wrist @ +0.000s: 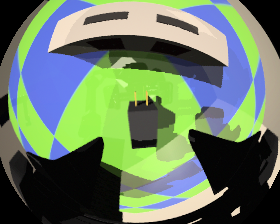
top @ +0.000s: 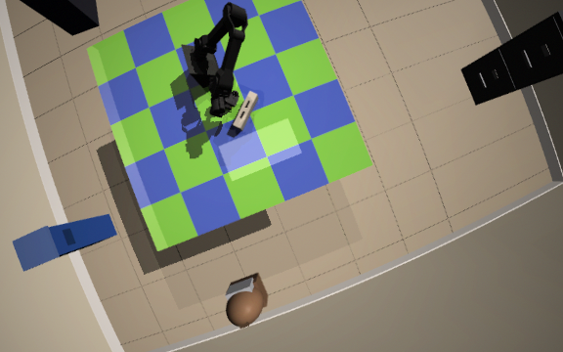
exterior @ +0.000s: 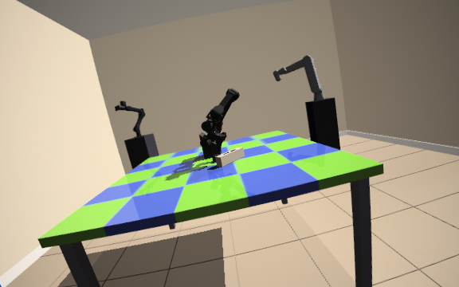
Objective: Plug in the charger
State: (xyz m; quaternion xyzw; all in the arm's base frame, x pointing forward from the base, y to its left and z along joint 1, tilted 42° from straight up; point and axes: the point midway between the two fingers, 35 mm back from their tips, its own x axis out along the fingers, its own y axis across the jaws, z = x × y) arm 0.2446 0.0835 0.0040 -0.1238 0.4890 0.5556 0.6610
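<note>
Now: the two-prong charger 30 mm below my gripper tip, 10 mm to the left of it and 10 mm ahead of it.
</note>
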